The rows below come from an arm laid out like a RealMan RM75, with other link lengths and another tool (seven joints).
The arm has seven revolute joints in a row. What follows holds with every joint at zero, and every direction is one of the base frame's.
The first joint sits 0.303 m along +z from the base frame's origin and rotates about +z.
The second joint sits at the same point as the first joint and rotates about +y.
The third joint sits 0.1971 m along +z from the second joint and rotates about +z.
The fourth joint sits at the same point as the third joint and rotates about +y.
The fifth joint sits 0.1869 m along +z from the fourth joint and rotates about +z.
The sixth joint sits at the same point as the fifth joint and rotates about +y.
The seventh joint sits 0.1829 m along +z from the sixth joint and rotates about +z.
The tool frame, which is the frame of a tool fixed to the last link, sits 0.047 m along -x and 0.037 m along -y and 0.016 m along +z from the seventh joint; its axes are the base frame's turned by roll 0, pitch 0.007 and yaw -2.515 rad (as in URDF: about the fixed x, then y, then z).
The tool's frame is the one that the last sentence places.
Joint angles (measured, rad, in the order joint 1, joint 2, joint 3, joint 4, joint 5, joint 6, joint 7), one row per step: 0.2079, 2.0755, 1.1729, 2.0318, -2.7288, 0.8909, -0.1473; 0.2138, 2.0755, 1.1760, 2.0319, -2.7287, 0.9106, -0.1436; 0.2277, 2.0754, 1.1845, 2.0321, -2.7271, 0.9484, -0.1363; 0.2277, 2.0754, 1.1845, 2.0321, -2.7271, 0.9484, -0.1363; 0.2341, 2.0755, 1.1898, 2.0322, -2.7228, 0.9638, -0.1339; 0.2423, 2.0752, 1.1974, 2.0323, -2.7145, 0.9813, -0.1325
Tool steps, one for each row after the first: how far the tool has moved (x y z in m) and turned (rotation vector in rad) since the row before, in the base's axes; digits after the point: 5 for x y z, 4 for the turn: 0.00162, -0.00010, -0.00160, -0.0090, -0.0096, -0.0082; 0.00255, 0.00009, -0.00234, -0.0159, -0.0171, -0.0147; 0.00000, 0.00000, 0.00000, 0.0000, 0.0000, 0.0000; 0.00073, 0.00005, -0.00073, -0.0074, -0.0044, -0.0060; 0.00050, 0.00004, -0.00068, -0.0094, -0.0036, -0.0059
